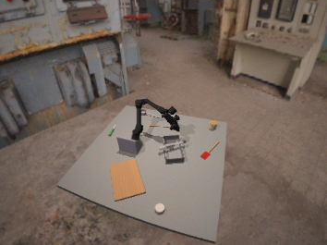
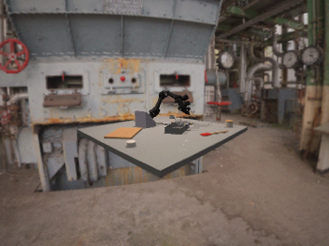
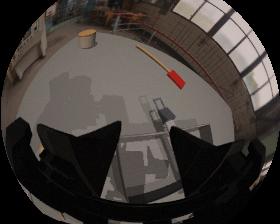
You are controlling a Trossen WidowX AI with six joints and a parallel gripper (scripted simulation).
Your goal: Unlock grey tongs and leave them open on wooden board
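My gripper tip is 12 cm to the left of the grey tongs, 8 cm above it and 1 cm past it. Also, from my gripper tip: red spatula 31 cm ahead, 13 cm below, 9 cm to the right; grey roasting tin 15 cm to the right, 11 cm below, 3 cm behind; jar 33 cm ahead, 28 cm to the left, 10 cm below.
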